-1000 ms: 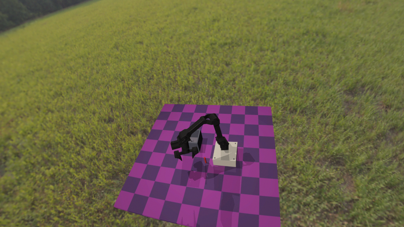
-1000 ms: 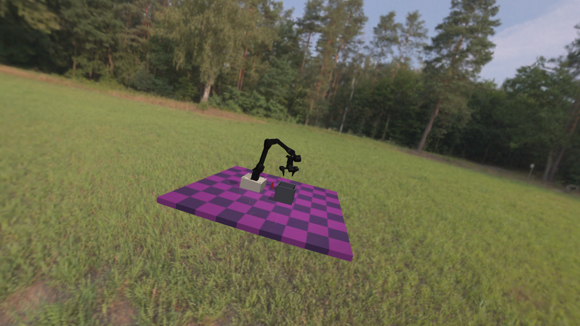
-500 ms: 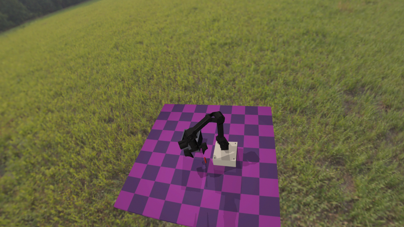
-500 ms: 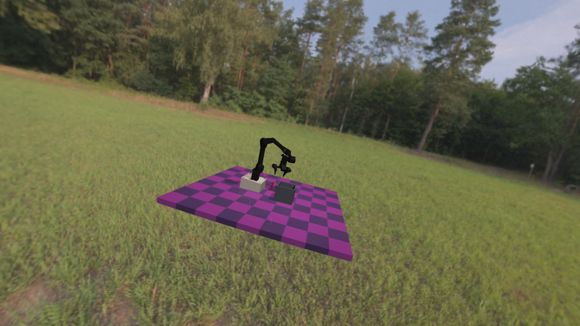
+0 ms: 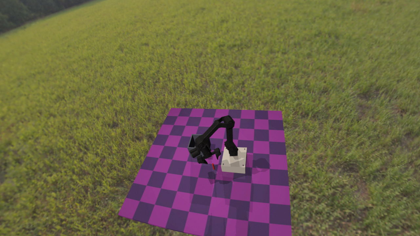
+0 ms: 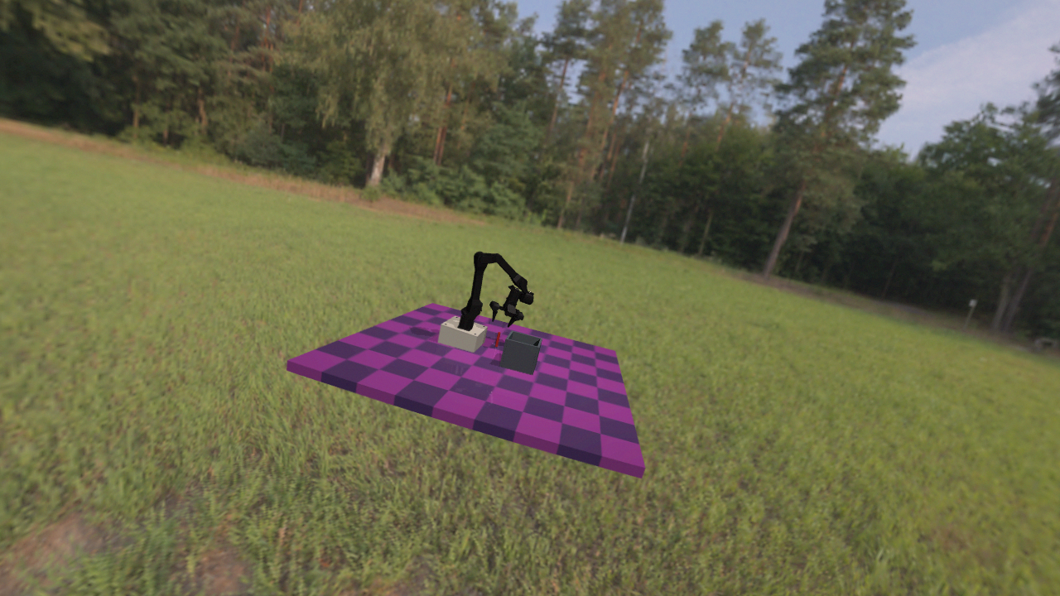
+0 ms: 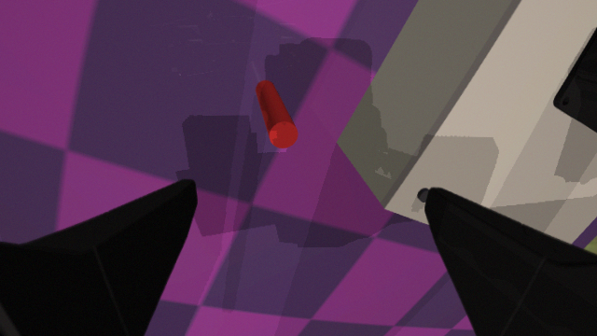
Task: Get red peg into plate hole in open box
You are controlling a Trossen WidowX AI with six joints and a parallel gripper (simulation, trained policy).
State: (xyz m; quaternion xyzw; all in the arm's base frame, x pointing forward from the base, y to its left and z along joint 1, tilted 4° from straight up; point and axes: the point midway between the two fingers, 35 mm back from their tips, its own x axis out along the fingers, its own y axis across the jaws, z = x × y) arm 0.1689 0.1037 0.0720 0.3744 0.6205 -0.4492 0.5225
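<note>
Now: the red peg 1 cm ahead of my gripper tip and 8 cm below it. From my gripper tip the other things lie so: plate 14 cm ahead, 20 cm to the right, 8 cm below.
</note>
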